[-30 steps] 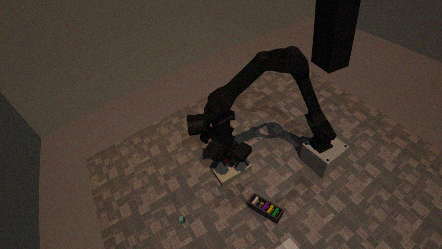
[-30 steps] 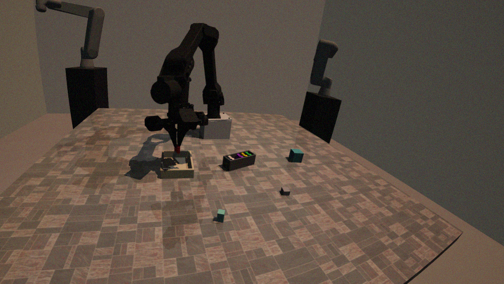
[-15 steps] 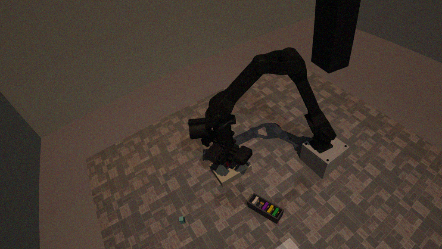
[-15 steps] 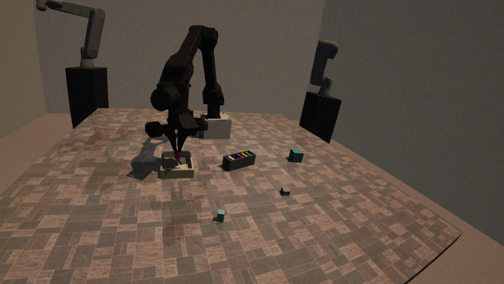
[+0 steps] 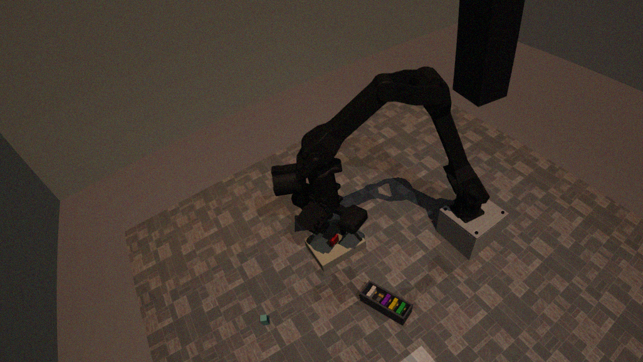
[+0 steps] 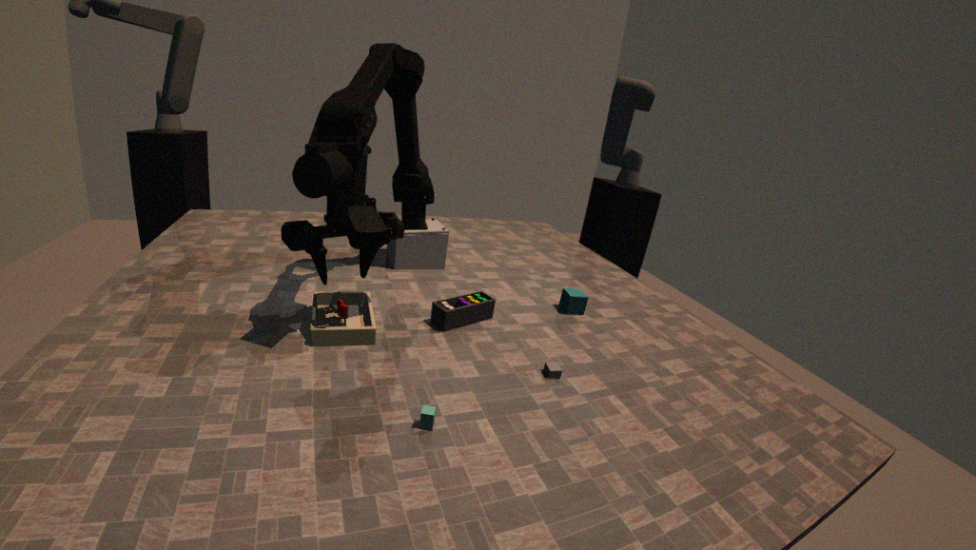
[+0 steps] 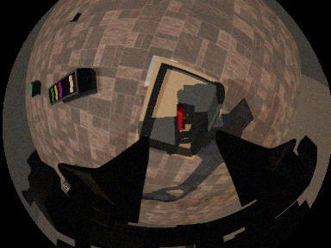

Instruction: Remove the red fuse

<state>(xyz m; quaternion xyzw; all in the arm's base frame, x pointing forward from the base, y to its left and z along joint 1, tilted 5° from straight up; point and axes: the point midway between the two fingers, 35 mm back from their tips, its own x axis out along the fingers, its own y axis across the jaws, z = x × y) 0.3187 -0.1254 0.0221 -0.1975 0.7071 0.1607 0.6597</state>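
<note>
Right now the red fuse is 6 cm below my gripper tip. Also, from my gripper tip: teal cube 9 cm behind, 46 cm to the left, 6 cm below; then beige tray 8 cm below.
</note>
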